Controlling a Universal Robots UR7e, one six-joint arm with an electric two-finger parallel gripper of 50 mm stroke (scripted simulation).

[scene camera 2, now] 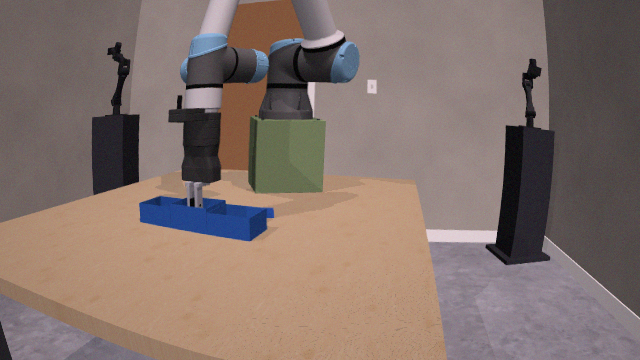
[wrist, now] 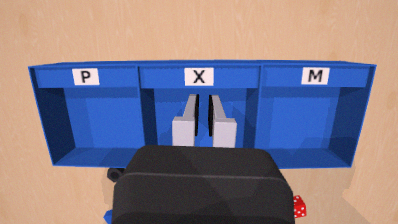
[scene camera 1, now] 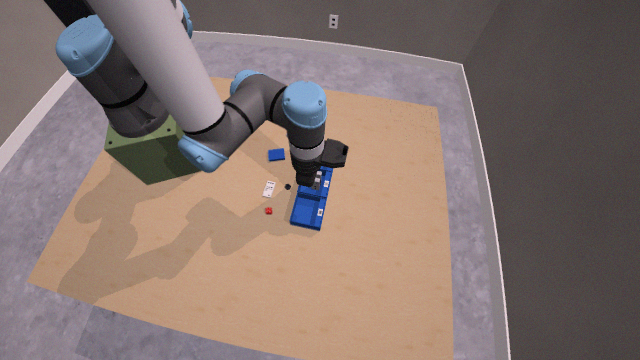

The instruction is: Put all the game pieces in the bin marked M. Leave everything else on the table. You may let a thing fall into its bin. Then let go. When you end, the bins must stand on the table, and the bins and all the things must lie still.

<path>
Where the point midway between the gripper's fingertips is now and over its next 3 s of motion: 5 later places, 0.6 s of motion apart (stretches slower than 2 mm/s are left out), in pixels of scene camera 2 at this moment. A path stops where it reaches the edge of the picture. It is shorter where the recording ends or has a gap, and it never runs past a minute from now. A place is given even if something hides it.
My gripper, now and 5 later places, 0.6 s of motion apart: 195,216; 195,206; 194,187; 220,188; 233,198; 234,221
</path>
